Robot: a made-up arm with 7 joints.
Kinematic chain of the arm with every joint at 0, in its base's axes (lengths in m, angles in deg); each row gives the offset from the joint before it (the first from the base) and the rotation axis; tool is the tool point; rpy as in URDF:
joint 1: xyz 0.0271 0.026 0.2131 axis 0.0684 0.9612 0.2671
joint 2: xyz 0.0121 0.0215 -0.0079 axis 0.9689 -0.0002 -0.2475
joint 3: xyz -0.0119 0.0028 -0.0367 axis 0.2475 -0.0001 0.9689
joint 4: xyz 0.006 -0.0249 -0.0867 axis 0.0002 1 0
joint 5: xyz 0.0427 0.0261 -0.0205 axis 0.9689 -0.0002 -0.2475
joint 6: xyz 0.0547 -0.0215 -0.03 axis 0.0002 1 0
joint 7: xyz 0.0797 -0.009 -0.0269 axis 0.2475 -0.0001 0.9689
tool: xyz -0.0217 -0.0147 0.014 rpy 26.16 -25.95 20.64
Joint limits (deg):
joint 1: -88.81..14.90
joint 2: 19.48..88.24
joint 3: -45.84..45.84
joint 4: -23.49..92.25
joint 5: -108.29..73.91
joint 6: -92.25..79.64
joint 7: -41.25..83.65
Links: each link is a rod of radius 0.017 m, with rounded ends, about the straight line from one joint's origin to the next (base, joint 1, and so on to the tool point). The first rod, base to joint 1, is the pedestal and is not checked.
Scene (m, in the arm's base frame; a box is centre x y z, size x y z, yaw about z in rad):
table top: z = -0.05
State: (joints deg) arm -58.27 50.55 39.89 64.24 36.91 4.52 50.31
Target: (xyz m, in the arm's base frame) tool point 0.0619 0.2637 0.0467
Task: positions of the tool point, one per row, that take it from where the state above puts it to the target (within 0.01 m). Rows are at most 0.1 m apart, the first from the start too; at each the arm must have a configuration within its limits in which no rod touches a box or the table.
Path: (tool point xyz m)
1: 0.2350 0.2622 0.0877
2: 0.1799 0.2709 0.0569
3: 0.1198 0.2713 0.0433
4: 0.0619 0.2637 0.0467

